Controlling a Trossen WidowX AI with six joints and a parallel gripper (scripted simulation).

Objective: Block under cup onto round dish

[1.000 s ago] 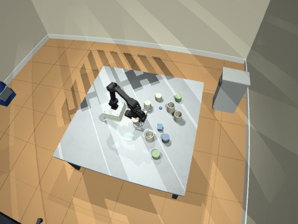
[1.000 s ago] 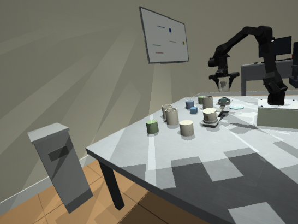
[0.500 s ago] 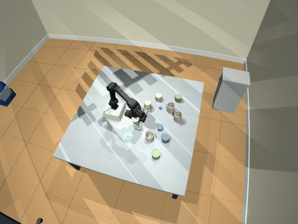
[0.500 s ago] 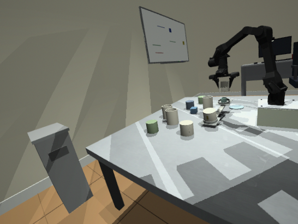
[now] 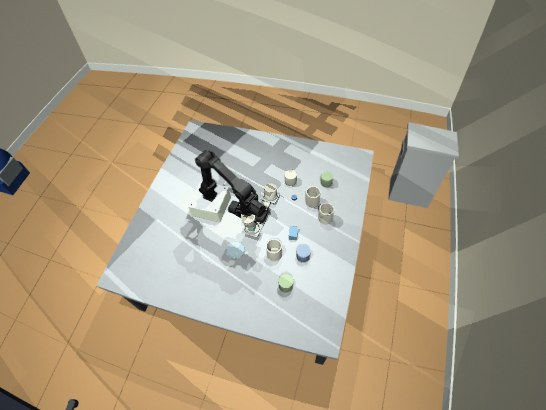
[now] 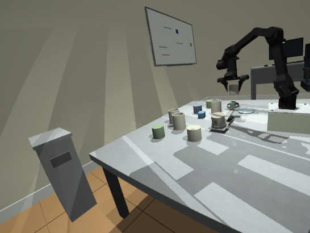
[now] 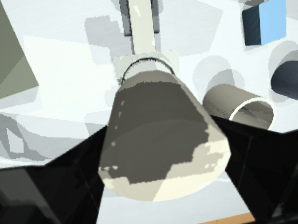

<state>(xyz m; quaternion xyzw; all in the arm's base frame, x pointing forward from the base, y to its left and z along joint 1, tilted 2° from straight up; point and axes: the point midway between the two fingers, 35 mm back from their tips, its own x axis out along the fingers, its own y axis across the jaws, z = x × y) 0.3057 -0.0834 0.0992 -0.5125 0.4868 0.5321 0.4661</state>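
The small teal block lies 80 mm below my gripper tip and 10 mm to the left of it. The rest, counted from my gripper tip: round pale blue dish (170 mm below, 110 mm to the right, 40 mm behind); blue block (200 mm ahead, 150 mm below, 100 mm to the left); blue cylinder (290 mm ahead, 130 mm below, 10 mm to the right).
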